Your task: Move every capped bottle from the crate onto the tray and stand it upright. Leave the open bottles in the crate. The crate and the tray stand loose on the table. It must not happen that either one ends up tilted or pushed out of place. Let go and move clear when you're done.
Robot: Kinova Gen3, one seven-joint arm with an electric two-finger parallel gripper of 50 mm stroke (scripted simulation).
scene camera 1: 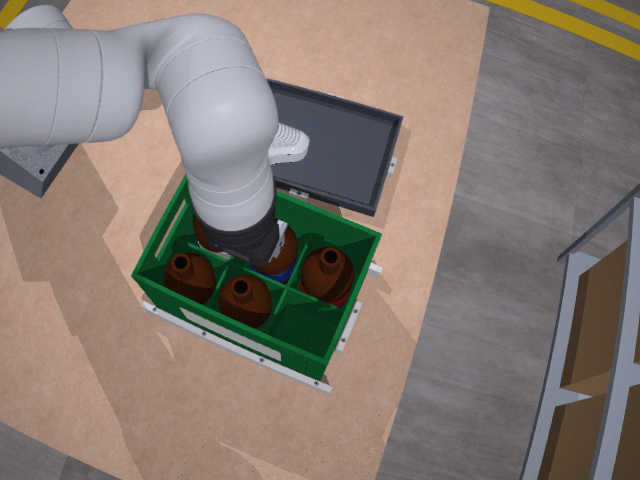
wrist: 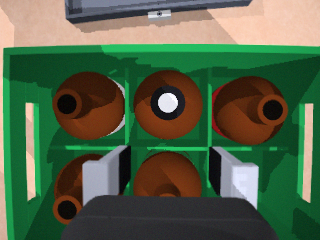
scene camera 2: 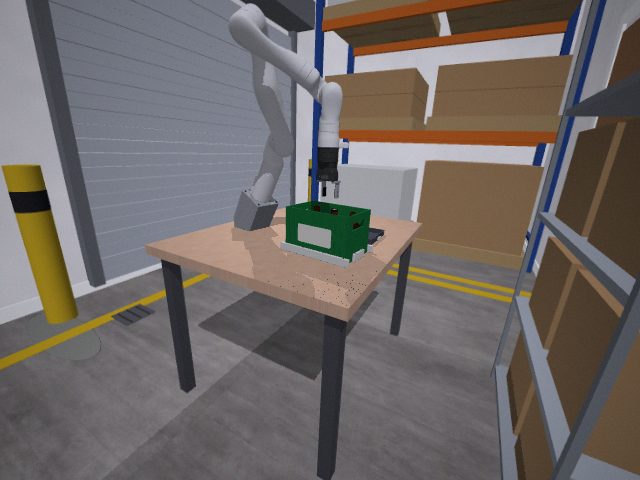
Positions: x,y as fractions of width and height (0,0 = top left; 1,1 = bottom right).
Scene:
green crate: scene camera 1 0.49,0.68; wrist 0.12,0.30; scene camera 2 0.52,0.49

